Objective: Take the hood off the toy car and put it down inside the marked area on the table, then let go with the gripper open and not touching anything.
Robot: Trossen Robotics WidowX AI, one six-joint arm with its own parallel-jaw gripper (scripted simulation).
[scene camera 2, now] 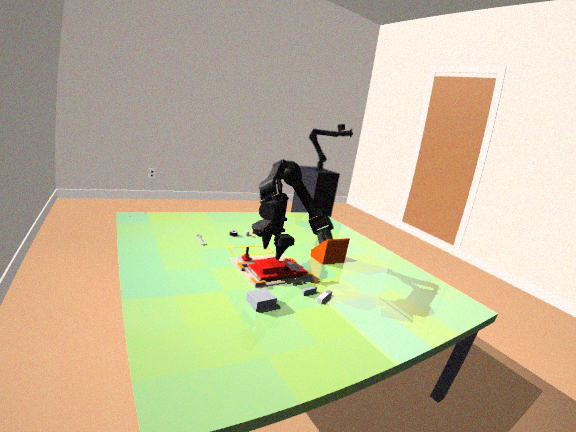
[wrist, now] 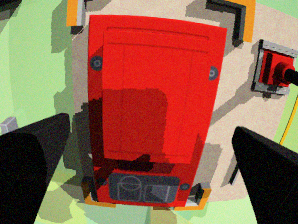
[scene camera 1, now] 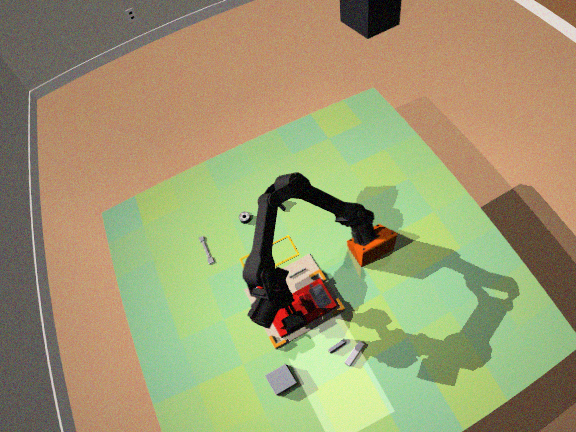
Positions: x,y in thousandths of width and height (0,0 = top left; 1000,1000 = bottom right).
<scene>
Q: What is my gripper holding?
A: Nothing.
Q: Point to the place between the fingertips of my gripper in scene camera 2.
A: At 470,589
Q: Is my gripper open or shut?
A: Open.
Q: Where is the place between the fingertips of my gripper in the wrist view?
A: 518,578
</scene>
